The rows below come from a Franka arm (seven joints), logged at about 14 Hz.
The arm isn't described. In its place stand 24 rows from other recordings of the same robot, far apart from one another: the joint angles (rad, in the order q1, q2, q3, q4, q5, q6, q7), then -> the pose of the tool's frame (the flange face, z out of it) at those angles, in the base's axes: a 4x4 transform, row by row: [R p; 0 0 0 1], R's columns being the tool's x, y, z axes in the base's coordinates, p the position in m.
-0.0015, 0.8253, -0.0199, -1.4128, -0.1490, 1.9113, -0.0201 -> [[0.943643, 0.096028, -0.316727, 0.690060], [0.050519, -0.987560, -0.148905, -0.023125], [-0.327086, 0.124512, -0.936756, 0.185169], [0, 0, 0, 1]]
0.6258, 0.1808, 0.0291, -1.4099, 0.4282, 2.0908, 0.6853 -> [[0.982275, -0.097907, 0.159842, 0.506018], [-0.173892, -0.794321, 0.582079, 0.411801], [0.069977, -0.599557, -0.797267, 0.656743], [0, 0, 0, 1]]
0.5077, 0.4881, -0.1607, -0.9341, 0.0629, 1.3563, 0.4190 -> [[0.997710, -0.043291, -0.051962, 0.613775], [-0.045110, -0.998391, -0.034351, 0.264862], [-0.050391, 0.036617, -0.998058, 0.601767], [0, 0, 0, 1]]
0.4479, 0.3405, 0.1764, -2.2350, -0.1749, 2.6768, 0.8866 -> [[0.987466, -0.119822, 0.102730, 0.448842], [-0.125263, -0.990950, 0.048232, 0.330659], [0.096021, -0.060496, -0.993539, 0.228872], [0, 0, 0, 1]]
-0.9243, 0.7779, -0.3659, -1.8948, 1.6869, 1.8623, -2.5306 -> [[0.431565, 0.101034, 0.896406, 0.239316], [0.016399, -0.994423, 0.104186, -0.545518], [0.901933, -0.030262, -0.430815, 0.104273], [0, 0, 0, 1]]
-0.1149, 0.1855, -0.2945, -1.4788, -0.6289, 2.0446, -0.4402 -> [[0.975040, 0.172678, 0.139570, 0.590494], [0.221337, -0.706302, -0.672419, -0.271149], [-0.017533, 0.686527, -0.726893, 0.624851], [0, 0, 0, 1]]
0.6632, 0.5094, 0.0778, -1.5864, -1.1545, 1.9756, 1.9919 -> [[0.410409, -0.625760, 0.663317, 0.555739], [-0.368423, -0.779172, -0.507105, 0.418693], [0.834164, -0.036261, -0.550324, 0.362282], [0, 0, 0, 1]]
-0.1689, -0.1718, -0.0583, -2.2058, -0.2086, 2.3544, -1.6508 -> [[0.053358, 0.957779, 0.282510, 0.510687], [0.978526, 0.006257, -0.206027, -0.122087], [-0.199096, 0.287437, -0.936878, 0.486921], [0, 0, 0, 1]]
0.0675, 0.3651, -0.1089, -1.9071, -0.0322, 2.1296, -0.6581 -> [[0.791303, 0.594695, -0.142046, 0.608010], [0.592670, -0.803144, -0.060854, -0.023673], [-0.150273, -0.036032, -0.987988, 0.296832], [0, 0, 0, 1]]
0.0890, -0.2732, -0.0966, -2.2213, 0.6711, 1.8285, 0.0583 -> [[0.956436, -0.289117, -0.040513, 0.463020], [-0.202300, -0.756399, 0.622041, 0.044323], [-0.210487, -0.586747, -0.781936, 0.495065], [0, 0, 0, 1]]
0.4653, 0.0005, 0.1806, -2.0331, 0.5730, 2.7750, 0.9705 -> [[0.732606, -0.517022, 0.442692, 0.491149], [-0.674091, -0.461029, 0.577107, 0.340448], [-0.094283, -0.721207, -0.686273, 0.525596], [0, 0, 0, 1]]
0.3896, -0.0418, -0.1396, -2.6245, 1.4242, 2.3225, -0.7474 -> [[0.985716, -0.146471, 0.083130, 0.395943], [-0.156746, -0.617317, 0.770941, 0.120088], [-0.061603, -0.772959, -0.631458, 0.252427], [0, 0, 0, 1]]
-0.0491, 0.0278, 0.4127, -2.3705, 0.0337, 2.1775, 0.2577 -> [[0.972511, 0.087082, -0.215962, 0.442797], [0.080100, -0.995948, -0.040889, 0.170208], [-0.218648, 0.022466, -0.975545, 0.297158], [0, 0, 0, 1]]
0.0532, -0.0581, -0.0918, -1.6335, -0.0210, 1.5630, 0.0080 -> [[0.998839, -0.046322, -0.013236, 0.534583], [-0.046522, -0.998802, -0.015178, -0.024385], [-0.012517, 0.015777, -0.999797, 0.625783], [0, 0, 0, 1]]
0.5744, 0.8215, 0.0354, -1.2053, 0.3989, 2.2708, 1.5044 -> [[0.433385, -0.900277, 0.040979, 0.639246], [-0.826569, -0.378961, 0.416139, 0.448410], [-0.359111, -0.214220, -0.908377, 0.312507], [0, 0, 0, 1]]
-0.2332, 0.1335, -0.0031, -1.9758, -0.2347, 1.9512, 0.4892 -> [[0.808342, -0.556864, -0.191013, 0.547415], [-0.586348, -0.790593, -0.176518, -0.147725], [-0.052717, 0.254686, -0.965586, 0.391152], [0, 0, 0, 1]]
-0.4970, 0.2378, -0.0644, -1.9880, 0.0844, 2.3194, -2.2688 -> [[-0.083422, 0.990888, 0.105740, 0.515454], [0.996313, 0.085068, -0.011137, -0.320652], [-0.020031, 0.104421, -0.994331, 0.354189], [0, 0, 0, 1]]
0.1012, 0.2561, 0.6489, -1.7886, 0.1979, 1.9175, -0.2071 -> [[0.639988, 0.717751, -0.274316, 0.453196], [0.768048, -0.608123, 0.200719, 0.407381], [-0.022751, -0.339145, -0.940459, 0.431704], [0, 0, 0, 1]]
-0.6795, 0.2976, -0.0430, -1.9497, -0.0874, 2.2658, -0.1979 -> [[0.892823, -0.448880, -0.037057, 0.458825], [-0.450407, -0.889800, -0.073408, -0.405973], [-0.000022, 0.082231, -0.996613, 0.329749], [0, 0, 0, 1]]
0.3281, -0.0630, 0.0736, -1.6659, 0.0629, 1.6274, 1.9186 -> [[0.050981, -0.998700, -0.000272, 0.493604], [-0.996712, -0.050897, 0.063047, 0.217991], [-0.062979, -0.002943, -0.998011, 0.618964], [0, 0, 0, 1]]
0.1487, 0.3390, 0.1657, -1.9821, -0.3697, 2.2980, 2.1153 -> [[0.001921, -0.996805, 0.079850, 0.580387], [-0.979206, -0.018073, -0.202062, 0.176778], [0.202860, -0.077802, -0.976112, 0.296388], [0, 0, 0, 1]]
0.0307, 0.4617, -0.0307, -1.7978, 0.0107, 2.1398, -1.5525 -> [[0.021750, 0.992634, -0.119182, 0.638139], [0.999735, -0.022500, -0.004946, 0.001813], [-0.007591, -0.119043, -0.992860, 0.282190], [0, 0, 0, 1]]
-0.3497, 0.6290, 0.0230, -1.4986, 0.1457, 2.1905, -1.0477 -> [[0.797115, 0.594335, 0.106648, 0.679851], [0.585749, -0.803988, 0.102478, -0.227794], [0.146650, -0.019218, -0.989002, 0.306319], [0, 0, 0, 1]]
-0.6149, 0.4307, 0.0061, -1.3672, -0.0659, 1.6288, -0.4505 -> [[0.973253, -0.150253, -0.173792, 0.544080], [-0.144715, -0.988486, 0.044184, -0.388309], [-0.178430, -0.017852, -0.983791, 0.459537], [0, 0, 0, 1]]
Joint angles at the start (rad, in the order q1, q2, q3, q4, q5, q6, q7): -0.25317 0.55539 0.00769 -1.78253 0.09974 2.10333 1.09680
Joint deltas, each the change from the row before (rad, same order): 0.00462 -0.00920 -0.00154 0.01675 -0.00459 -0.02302 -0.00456; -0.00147 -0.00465 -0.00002 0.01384 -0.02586 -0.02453 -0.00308; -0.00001 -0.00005 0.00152 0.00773 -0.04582 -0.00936 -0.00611; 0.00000 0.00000 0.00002 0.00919 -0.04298 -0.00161 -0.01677; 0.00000 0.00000 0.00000 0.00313 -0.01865 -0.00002 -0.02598; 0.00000 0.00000 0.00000 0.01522 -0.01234 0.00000 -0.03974; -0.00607 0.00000 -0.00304 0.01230 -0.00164 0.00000 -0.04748; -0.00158 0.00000 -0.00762 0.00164 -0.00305 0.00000 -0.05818; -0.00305 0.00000 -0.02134 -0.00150 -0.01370 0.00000 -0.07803; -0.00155 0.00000 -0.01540 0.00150 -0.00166 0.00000 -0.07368; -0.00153 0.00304 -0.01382 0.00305 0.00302 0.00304 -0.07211; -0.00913 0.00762 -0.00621 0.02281 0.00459 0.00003 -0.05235
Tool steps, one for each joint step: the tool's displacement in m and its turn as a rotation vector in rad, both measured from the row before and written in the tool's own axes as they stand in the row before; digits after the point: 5 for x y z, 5 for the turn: -0.00246 -0.00207 -0.01135 0.00033 0.00505 -0.01208; 0.00134 0.00050 -0.00731 -0.01534 0.01647 -0.01531; 0.00148 0.00007 -0.00280 -0.02011 0.03463 -0.02904; 0.00280 -0.00050 -0.00420 -0.01152 0.03721 -0.03645; 0.00124 -0.00006 -0.00147 -0.00553 0.01600 -0.03441; 0.00242 -0.00220 -0.00714 0.00706 0.01757 -0.04477; 0.00644 0.00134 -0.00551 0.00903 0.00790 -0.03886; 0.00478 0.00320 -0.00052 -0.00207 0.00468 -0.05078; 0.01136 0.01031 0.00135 -0.01448 0.01214 -0.06131; 0.00737 0.00713 -0.00011 -0.00429 0.00470 -0.05835; 0.00660 0.00610 0.00085 -0.00008 0.00268 -0.05630; 0.00983 0.00470 -0.00495 0.01066 0.00957 -0.03478
